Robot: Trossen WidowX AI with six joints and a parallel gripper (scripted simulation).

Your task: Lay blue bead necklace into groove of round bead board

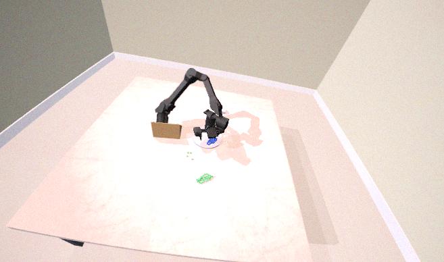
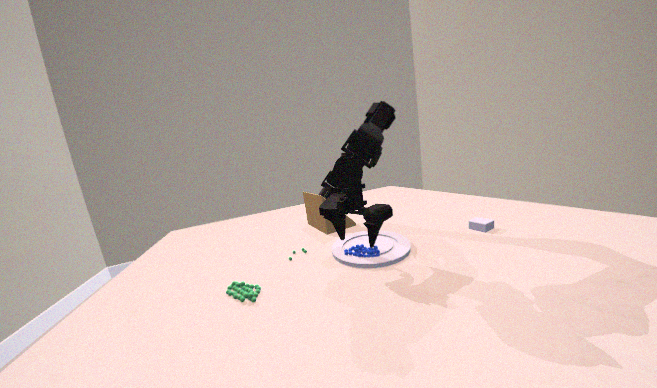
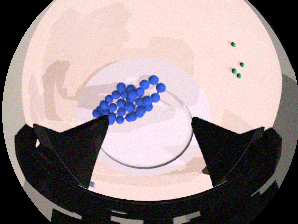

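My gripper tip is now 40 mm to the right of the round white bead board and 20 mm above it. Also, from my gripper tip: small grey block 110 mm ahead, 330 mm to the left, 10 mm below.
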